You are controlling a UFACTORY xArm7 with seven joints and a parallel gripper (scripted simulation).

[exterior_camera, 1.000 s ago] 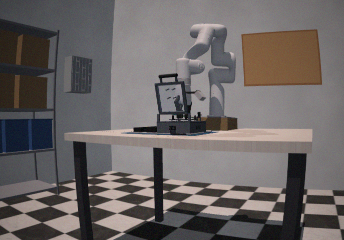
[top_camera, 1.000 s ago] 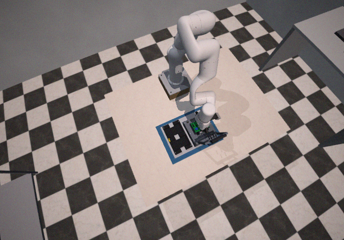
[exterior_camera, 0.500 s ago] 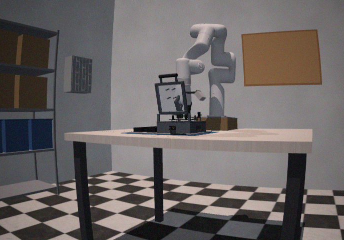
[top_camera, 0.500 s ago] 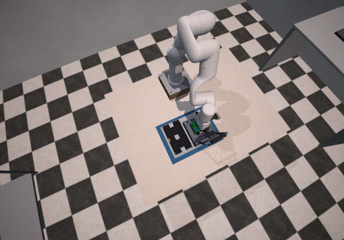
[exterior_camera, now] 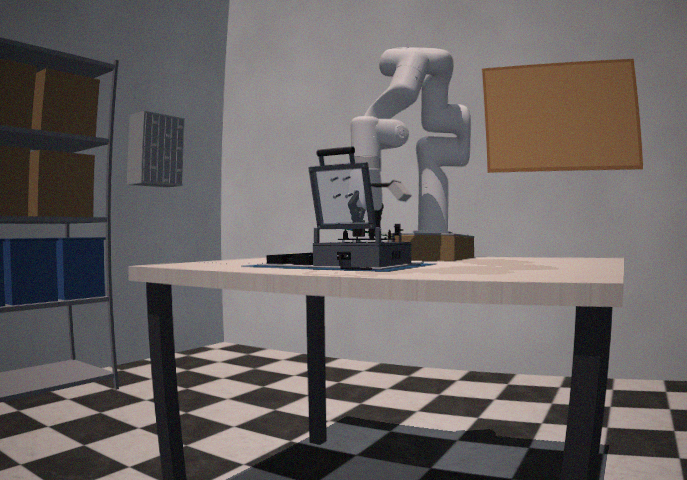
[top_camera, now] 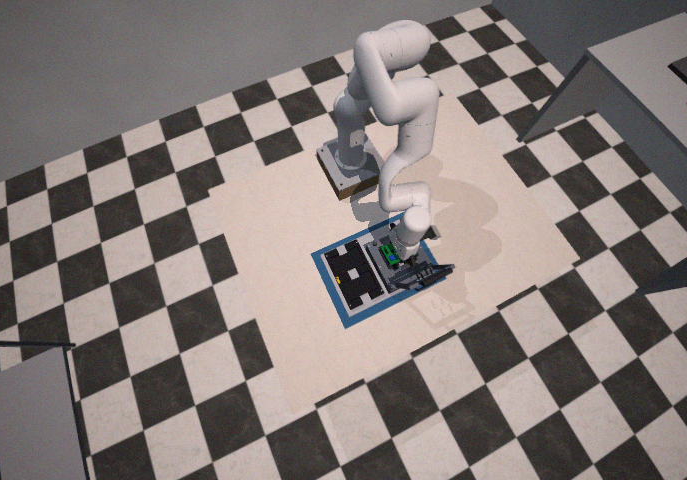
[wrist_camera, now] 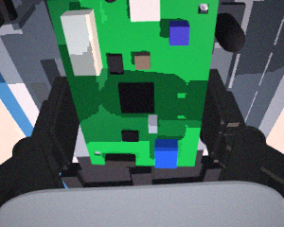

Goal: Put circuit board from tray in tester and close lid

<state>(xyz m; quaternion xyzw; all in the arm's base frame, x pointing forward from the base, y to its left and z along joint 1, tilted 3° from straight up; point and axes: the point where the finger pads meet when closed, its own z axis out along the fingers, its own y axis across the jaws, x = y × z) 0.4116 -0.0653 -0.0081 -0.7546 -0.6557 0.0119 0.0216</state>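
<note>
The green circuit board is right at my hand. Also, from my hand: tester lid (130 mm ahead, 100 mm above, 10 mm to the right); latch hook (70 mm to the left, 50 mm behind).
</note>
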